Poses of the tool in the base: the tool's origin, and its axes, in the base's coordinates. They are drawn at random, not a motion.
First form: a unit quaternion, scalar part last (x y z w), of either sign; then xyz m.
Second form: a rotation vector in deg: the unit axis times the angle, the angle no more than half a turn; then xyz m. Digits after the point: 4 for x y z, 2 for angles.
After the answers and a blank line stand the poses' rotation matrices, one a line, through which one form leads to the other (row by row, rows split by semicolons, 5 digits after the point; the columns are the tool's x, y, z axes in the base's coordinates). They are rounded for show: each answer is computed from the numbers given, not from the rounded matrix.
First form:
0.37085 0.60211 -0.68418 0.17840 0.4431 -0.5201 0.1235
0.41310 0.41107 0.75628 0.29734 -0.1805 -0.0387 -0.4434
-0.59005 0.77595 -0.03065 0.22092 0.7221 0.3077 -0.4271
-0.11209 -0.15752 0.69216 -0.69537 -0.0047 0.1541 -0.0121
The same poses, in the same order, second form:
60.10 97.57 -110.87 0.4431 -0.5201 0.1235
62.91 62.60 115.18 -0.1805 -0.0387 -0.4434
-93.46 122.90 -4.85 0.7221 0.3077 -0.4271
14.33 20.14 -88.50 -0.0047 0.1541 -0.0121

-0.66129 0.69070 -0.29262; 0.20247 -0.21127 -0.95623; -0.72229 -0.69159 -0.00014
-0.48187 -0.11012 0.86929; 0.78937 -0.48522 0.37611; 0.38038 0.86743 0.32074
-0.20607 -0.90215 0.37901; -0.92924 0.30180 0.21314; -0.30667 -0.30827 -0.90051
-0.00779 0.99793 0.06390; -0.92730 0.01670 -0.37395; -0.37424 -0.06217 0.92525

